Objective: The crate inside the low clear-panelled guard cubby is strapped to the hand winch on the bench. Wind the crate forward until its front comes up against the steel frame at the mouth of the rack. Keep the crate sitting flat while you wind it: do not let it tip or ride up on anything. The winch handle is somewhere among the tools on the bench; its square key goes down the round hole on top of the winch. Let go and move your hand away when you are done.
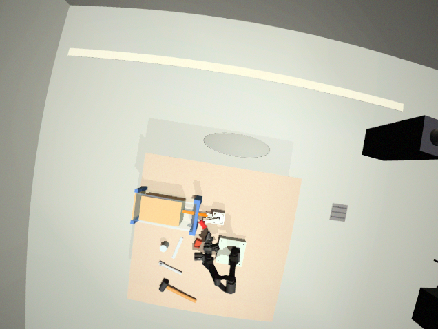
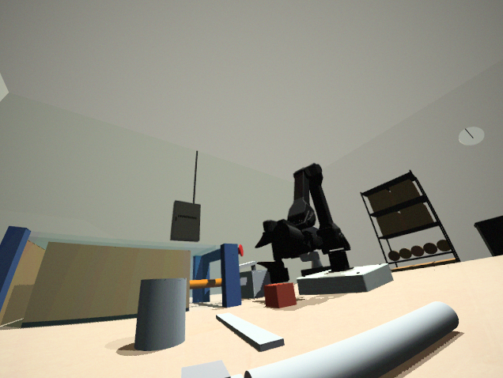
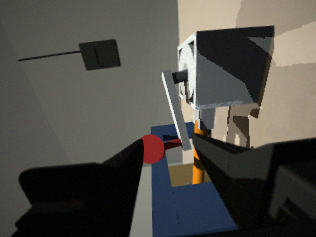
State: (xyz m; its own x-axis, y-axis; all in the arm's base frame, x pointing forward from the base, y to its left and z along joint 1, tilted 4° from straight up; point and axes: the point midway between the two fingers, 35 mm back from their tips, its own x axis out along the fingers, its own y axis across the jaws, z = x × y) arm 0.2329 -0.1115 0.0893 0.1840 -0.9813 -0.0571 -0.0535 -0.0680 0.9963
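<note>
Now: gripper tip 20 mm short of the winch crank handle, 70 mm to the left of it and 20 mm above it. From my gripper tip the other things lie so: winch 60 mm behind, 110 mm to the right, 100 mm below; then blue frame 110 mm ahead, 90 mm to the right, 30 mm below; then red knob 50 mm ahead, 50 mm to the right, 10 mm above.
</note>
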